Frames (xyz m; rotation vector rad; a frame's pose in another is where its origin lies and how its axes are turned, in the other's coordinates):
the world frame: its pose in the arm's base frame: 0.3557 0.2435 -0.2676 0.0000 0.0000 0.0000
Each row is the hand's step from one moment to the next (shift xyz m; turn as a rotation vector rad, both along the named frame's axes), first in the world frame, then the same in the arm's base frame.
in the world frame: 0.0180 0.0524 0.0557 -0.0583 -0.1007 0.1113
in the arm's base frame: 0.0180 0.0524 0.0557 -0.0583 -0.1007 0.1113
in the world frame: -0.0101 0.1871 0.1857 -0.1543 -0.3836 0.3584
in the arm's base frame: -0.0101 0.1871 0.1857 -0.1543 -0.3836 0.3584
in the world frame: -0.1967 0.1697 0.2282 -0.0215 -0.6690 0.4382
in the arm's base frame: -0.1967 0.1697 0.2282 -0.0215 -0.6690 0.4382
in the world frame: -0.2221 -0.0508 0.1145 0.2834 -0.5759 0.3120
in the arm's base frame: -0.2221 -0.0508 0.1145 0.2834 -0.5759 0.3120
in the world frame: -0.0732 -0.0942 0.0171 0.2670 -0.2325 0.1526
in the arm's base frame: -0.0732 -0.0942 0.0171 0.2670 -0.2325 0.1526
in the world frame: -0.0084 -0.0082 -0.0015 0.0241 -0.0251 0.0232
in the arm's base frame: -0.0084 -0.0082 -0.0015 0.0241 -0.0251 0.0232
